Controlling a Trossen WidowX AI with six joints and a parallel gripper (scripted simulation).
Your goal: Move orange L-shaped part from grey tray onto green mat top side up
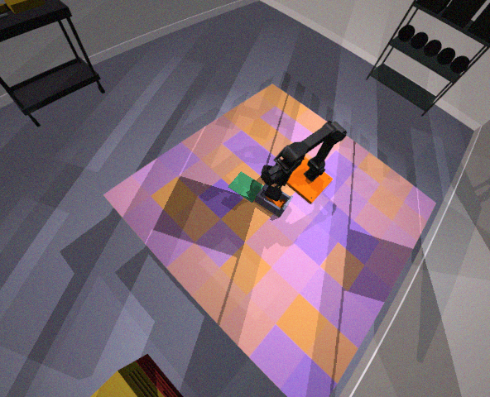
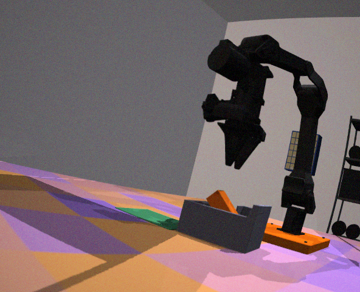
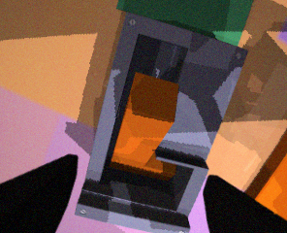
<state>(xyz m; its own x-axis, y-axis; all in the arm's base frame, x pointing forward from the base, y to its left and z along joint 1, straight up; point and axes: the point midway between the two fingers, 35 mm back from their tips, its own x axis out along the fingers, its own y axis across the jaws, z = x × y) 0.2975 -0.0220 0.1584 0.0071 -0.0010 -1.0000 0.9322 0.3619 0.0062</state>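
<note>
The orange L-shaped part is 100 mm below my gripper tip, 30 mm to the left of it and 20 mm behind it. Round my gripper tip: green mat 160 mm below, 150 mm to the right, 20 mm ahead.
</note>
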